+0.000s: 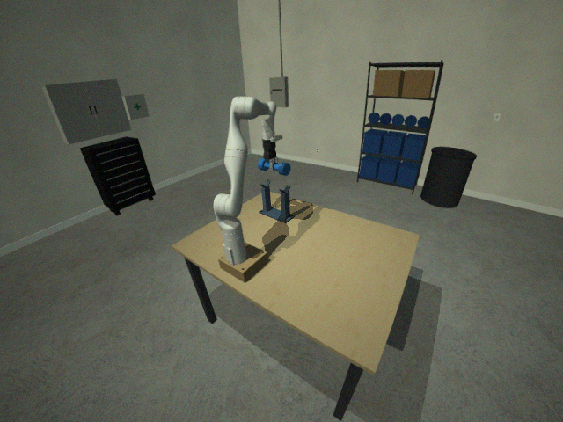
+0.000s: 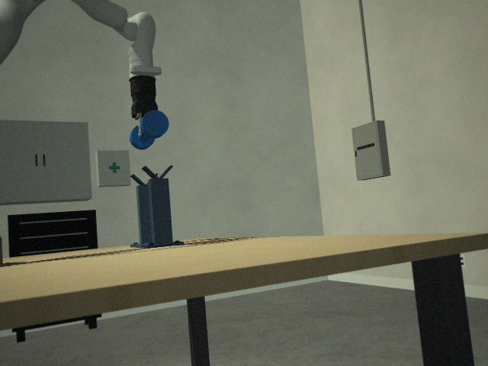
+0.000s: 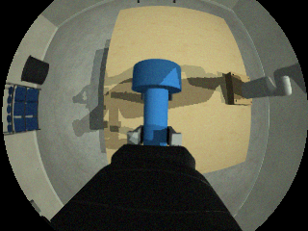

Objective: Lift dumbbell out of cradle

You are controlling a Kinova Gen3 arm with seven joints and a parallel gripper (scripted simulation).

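My hand is right at the blue dumbbell. From my hand the other things lie so: cradle (240 mm below).
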